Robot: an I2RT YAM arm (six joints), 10 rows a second.
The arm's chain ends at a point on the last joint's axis. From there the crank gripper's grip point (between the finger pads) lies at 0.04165 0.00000 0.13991 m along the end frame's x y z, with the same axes.
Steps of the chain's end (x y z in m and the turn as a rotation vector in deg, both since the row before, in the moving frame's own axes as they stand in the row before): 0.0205 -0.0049 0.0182 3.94 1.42 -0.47; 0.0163 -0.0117 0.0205 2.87 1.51 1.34; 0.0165 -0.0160 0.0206 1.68 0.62 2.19; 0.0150 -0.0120 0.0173 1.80 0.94 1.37; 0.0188 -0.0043 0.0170 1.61 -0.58 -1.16; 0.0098 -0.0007 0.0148 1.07 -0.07 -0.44; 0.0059 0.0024 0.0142 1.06 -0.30 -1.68
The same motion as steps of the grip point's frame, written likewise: 0.0239 -0.0148 0.0168 3.94 1.42 -0.47; 0.0200 -0.0177 0.0192 2.87 1.51 1.34; 0.0181 -0.0185 0.0201 1.68 0.62 2.19; 0.0173 -0.0154 0.0165 1.80 0.94 1.37; 0.0173 -0.0091 0.0173 1.61 -0.58 -1.16; 0.0096 -0.0036 0.0148 1.07 -0.07 -0.44; 0.0051 -0.0014 0.0144 1.06 -0.30 -1.68
